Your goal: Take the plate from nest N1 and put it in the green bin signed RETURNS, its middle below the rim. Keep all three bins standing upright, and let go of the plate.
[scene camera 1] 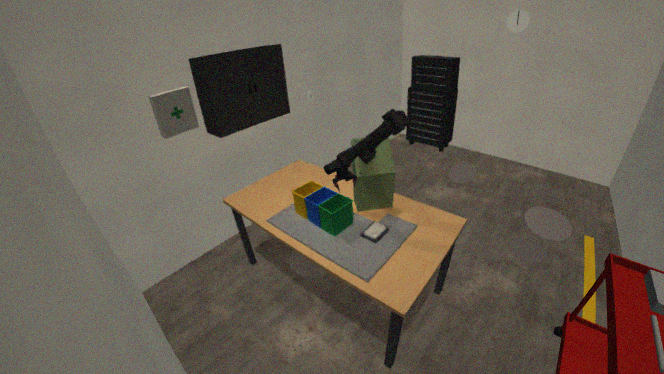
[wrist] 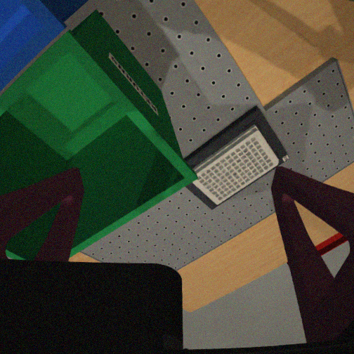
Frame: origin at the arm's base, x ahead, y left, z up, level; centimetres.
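Seen in the pictures: gripper, fingertip midpoint: (scene camera 1: 347, 189); arm's base at its link origin: (scene camera 1: 364, 153).
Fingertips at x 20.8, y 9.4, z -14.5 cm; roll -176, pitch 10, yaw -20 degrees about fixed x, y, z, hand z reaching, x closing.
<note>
Offsets run from my fingertips to a thing's top centre. Level surfaces: height alone.
A pale plate @[dx -5.9, dy +20.6, dz -20.8 cm] (scene camera 1: 375, 230) (wrist: 237, 167) with a grid of small wells lies flat in a dark nest (wrist: 267, 131); the nest's label is not readable. The green bin @[dx +9.6, dy +1.2, dz -5.5 cm] (scene camera 1: 336, 218) (wrist: 70, 95) stands upright beside the nest, its inside visible in the wrist view and no plate seen in it. The blue bin @[dx +12.7, dy -11.6, dz -5.5 cm] (scene camera 1: 314, 211) (wrist: 25, 37) and the yellow bin @[dx +15.9, dy -24.4, dz -5.5 cm] (scene camera 1: 300, 204) stand upright in a row with it. My gripper (scene camera 1: 345, 181) (wrist: 177, 177) is open and empty, above and behind the bins; in the wrist view one finger overlaps the green bin and the other is near the plate's right corner.
The bins and nest stand on a grey perforated board @[dz -23.4 cm] (scene camera 1: 350, 257) (wrist: 205, 220) on the wooden table @[dz -24.8 cm] (scene camera 1: 430, 222) (wrist: 235, 255). An olive translucent box shape (scene camera 1: 375, 192) stands at the table's rear, by the arm. A red cart (scene camera 1: 611, 300) is at the right.
</note>
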